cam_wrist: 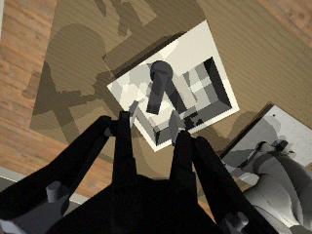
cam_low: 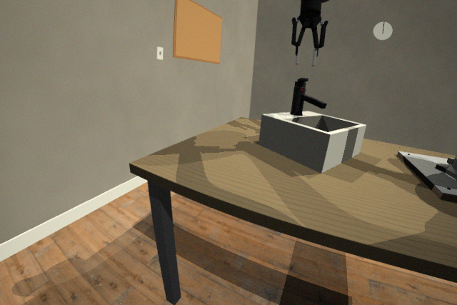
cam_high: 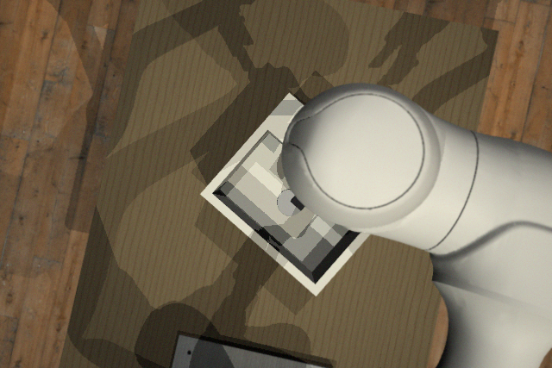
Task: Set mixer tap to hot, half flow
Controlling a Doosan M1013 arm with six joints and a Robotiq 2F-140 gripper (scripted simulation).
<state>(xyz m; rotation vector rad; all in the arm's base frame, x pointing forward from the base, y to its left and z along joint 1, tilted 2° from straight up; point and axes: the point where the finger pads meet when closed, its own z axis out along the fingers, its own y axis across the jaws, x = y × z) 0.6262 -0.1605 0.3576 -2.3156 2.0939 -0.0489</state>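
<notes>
Right now my hand is 20 mm to the left of the lever and 90 mm above it. Round my hand: black mixer tap (10 mm behind, 40 mm to the right, 130 mm below); white sink (90 mm behind, 20 mm to the left, 320 mm below).
</notes>
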